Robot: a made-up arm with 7 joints.
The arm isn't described. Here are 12 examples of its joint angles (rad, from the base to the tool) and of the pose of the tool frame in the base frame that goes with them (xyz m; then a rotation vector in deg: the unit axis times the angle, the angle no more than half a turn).
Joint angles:
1: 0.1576 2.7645 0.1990 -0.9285 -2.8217 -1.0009 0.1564
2: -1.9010 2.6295 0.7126 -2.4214 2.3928 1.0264 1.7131
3: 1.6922 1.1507 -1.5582 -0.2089 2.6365 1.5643 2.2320
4: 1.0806 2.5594 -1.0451 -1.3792 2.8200 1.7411 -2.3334
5: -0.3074 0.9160 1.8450 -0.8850 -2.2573 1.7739 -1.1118
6: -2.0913 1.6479 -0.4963 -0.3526 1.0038 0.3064 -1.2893
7: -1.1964 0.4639 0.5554 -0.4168 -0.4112 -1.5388 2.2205
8: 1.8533 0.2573 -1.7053 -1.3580 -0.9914 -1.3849 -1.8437
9: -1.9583 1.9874 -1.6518 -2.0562 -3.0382 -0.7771 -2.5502
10: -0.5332 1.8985 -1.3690 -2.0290 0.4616 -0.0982 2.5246
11: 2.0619 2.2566 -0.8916 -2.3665 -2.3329 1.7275 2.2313
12: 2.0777 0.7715 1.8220 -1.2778 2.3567 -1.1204 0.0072
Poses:
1: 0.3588 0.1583 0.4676 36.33 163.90 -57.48
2: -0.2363 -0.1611 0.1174 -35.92 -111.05 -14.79
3: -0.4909 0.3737 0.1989 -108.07 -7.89 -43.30
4: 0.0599 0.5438 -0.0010 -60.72 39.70 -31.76
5: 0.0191 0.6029 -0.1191 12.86 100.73 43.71
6: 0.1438 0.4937 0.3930 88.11 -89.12 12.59
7: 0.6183 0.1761 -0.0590 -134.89 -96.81 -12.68
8: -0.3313 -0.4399 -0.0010 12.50 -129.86 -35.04
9: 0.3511 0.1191 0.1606 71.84 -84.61 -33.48
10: 0.2577 0.2323 -0.2198 -37.27 -23.64 58.97
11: -0.2910 0.1398 -0.0270 -19.11 -41.80 -24.23
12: -0.1643 0.4045 0.3567 -95.11 140.03 -13.66
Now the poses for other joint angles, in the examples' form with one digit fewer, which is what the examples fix.
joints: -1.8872 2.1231 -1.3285 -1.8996 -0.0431 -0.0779 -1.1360
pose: 0.289 0.188 0.275 -136.5 17.8 86.3
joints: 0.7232 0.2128 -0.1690 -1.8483 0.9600 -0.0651 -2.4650
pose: 0.159 0.052 -0.421 57.1 -47.6 -79.8
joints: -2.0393 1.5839 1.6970 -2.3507 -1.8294 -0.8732 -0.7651
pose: -0.239 0.198 -0.106 105.2 62.8 91.6
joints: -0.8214 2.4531 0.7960 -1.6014 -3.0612 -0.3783 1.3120
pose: -0.104 -0.052 0.492 -153.5 -42.3 -14.2
